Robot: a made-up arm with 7 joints. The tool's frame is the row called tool. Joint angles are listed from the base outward.
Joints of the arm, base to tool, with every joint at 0 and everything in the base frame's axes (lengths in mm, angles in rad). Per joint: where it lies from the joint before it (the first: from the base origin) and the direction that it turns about. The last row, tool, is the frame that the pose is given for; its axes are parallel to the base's.
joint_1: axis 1 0 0 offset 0 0 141.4
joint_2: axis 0 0 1 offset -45.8 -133.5 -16
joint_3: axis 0 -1 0 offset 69.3 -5.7 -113.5
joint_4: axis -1 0 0 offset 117.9 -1.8 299.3
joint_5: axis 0 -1 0 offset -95.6 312.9 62.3
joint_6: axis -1 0 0 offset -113.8 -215.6 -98.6
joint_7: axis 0 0 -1 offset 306.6 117.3 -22
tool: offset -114.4 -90.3 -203
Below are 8 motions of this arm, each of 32 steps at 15 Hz.
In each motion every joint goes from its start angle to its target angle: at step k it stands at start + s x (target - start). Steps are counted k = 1, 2, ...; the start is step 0. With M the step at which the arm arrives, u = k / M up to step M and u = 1 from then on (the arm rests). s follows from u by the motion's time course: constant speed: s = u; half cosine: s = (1 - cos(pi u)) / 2; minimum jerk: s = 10 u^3 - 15 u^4 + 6 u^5.
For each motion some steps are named. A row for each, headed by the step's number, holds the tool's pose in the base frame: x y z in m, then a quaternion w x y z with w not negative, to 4 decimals.
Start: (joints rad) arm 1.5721 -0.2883 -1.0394 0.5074 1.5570 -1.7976 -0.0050
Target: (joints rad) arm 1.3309 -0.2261 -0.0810 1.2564 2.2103 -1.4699 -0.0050
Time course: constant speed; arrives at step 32
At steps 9, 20, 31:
9: 0.2790 0.0275 0.2564 0.1368 0.8698 -0.3962 0.2604
20: 0.1952 0.0587 0.2549 0.2855 0.6700 -0.5536 0.4039
31: 0.1388 0.1030 0.2205 0.3848 0.4125 -0.6376 0.5247

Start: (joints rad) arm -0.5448 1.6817 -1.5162 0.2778 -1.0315 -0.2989 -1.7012
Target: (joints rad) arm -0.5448 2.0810 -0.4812 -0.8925 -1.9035 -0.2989 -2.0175
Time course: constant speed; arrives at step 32
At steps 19, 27, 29, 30, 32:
19: -0.3122 -0.0956 0.4029 0.0333 0.2291 0.9718 0.0456
27: -0.2840 -0.0798 0.5425 0.0745 -0.3509 -0.9334 0.0106
29: -0.2617 -0.0797 0.5773 0.1084 -0.3747 -0.9203 0.0308
30: -0.2482 -0.0803 0.5940 0.1262 -0.3853 -0.9132 0.0417
32: -0.2165 -0.0828 0.6258 0.1632 -0.4039 -0.8978 0.0654

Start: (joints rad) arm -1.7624 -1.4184 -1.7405 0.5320 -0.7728 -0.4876 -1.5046
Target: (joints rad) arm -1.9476 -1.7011 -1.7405 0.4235 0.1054 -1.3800 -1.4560
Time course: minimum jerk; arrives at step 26
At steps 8, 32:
8: -0.0178 -0.1693 0.2724 0.9493 0.2212 -0.0120 -0.2229
32: 0.1929 -0.3089 0.5858 0.8515 -0.0890 -0.5140 0.0532

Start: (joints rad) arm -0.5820 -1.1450 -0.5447 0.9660 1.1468 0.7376 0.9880
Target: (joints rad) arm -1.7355 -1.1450 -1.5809 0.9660 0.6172 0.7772 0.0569
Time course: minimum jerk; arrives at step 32
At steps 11, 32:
11: 0.1046 -0.5527 0.4311 0.3427 -0.8343 -0.2823 -0.3268
32: -0.0316 -0.2934 0.6804 0.3080 -0.8368 0.3482 -0.2893

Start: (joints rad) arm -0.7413 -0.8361 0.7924 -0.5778 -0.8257 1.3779 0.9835
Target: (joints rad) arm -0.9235 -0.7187 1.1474 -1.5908 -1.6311 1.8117 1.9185
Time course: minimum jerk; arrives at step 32
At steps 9, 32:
9: -0.1183 -0.1508 0.0086 0.4687 -0.6452 -0.4066 -0.4457
32: -0.1199 -0.2586 -0.0726 0.5521 -0.4111 -0.7240 -0.0455

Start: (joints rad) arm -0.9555 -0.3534 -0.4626 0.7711 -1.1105 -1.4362 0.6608
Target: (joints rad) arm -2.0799 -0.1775 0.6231 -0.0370 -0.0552 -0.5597 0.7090
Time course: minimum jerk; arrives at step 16
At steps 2, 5, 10, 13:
2: 0.1594 -0.0300 0.0564 0.3974 -0.0929 0.0080 -0.9129
5: 0.1376 -0.0042 0.0414 0.5286 -0.1434 -0.0630 -0.8343
10: 0.0608 -0.0384 -0.0134 0.7622 -0.4585 -0.3056 -0.3398
13: 0.0439 -0.0620 -0.0213 0.7434 -0.5590 -0.3617 -0.0632

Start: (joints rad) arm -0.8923 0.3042 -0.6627 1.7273 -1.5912 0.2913 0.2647
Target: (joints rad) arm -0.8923 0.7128 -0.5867 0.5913 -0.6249 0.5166 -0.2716
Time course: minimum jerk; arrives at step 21
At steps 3, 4, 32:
3: -0.0823 0.0748 0.4110 0.1953 0.8597 -0.2702 0.3870
4: -0.0765 0.0725 0.4162 0.1814 0.8642 -0.2845 0.3732
32: 0.1122 -0.1274 0.2934 0.2353 -0.7625 0.5603 0.2220

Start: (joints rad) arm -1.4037 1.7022 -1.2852 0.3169 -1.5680 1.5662 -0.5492
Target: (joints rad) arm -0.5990 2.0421 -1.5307 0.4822 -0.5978 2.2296 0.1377
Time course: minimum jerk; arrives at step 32
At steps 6, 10, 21, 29, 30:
6: 0.0597 0.0266 -0.0551 0.8443 0.0589 -0.5304 0.0489
10: 0.0375 0.0208 -0.0835 0.8704 0.1208 -0.4721 -0.0704
21: -0.1056 0.0931 -0.1838 0.8280 0.2816 -0.0304 -0.4839
29: -0.1669 0.1404 -0.1914 0.7667 0.2726 0.1665 -0.5568
30: -0.1683 0.1414 -0.1914 0.7652 0.2720 0.1709 -0.5579

